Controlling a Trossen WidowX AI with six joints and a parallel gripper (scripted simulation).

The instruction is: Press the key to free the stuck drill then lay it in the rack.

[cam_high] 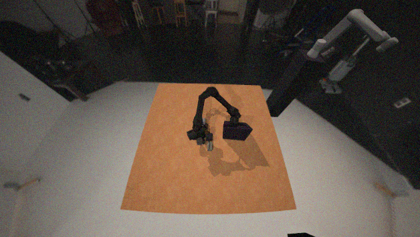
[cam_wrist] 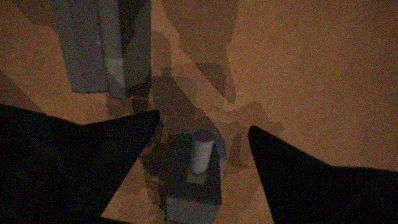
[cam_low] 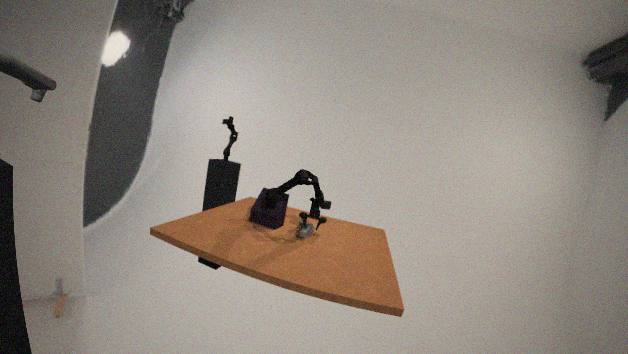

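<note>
The pale cylindrical drill lies 5 cm to the right of my gripper tip and 3 cm above it. Round my gripper tip: grey rack (7 cm behind, 5 cm to the left).
</note>
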